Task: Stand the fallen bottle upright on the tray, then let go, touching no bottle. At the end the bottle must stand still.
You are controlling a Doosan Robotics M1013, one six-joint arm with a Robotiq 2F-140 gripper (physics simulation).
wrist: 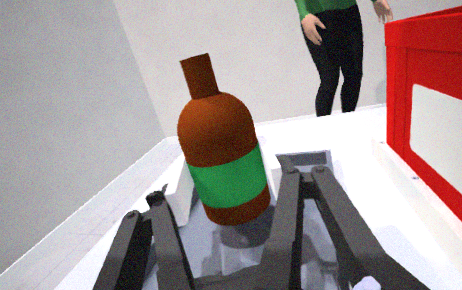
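Observation:
The brown bottle with a green label is in the middle of the wrist view, neck up. It leans left in the picture, much as the wall corner line does, so it looks near upright. My gripper is shut on its lower half, with a white pad at each side. The grey-blue tray lies below, partly hidden by the fingers. A dark shadow or reflection lies on the tray by the bottle's base; whether the base touches the tray I cannot tell.
A white table top extends around the tray. A red frame stands at the right. A person in a green top and black trousers stands beyond the table's far edge. A grey wall is at the left.

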